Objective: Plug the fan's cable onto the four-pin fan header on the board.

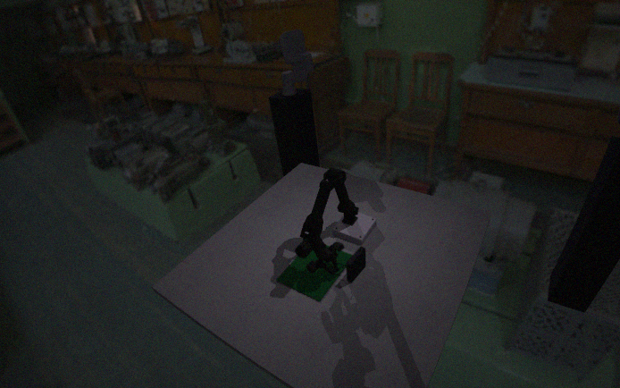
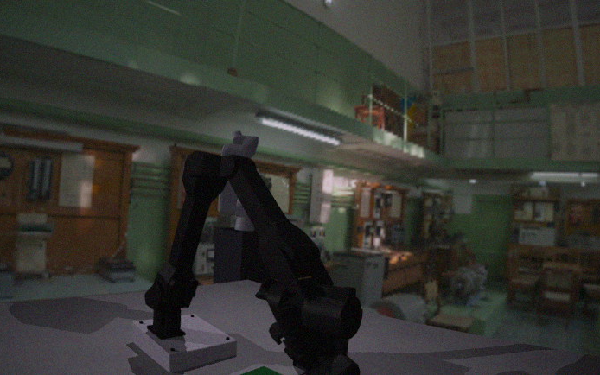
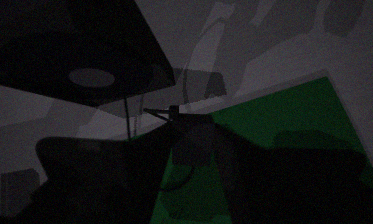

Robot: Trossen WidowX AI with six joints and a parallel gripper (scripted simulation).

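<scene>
Right now my gripper tip is 1 cm to the left of the dark plug. Round my gripper tip: black fan 7 cm to the left, 7 cm behind, 2 cm above; then green board 11 cm to the right, 5 cm below, 1 cm behind.
</scene>
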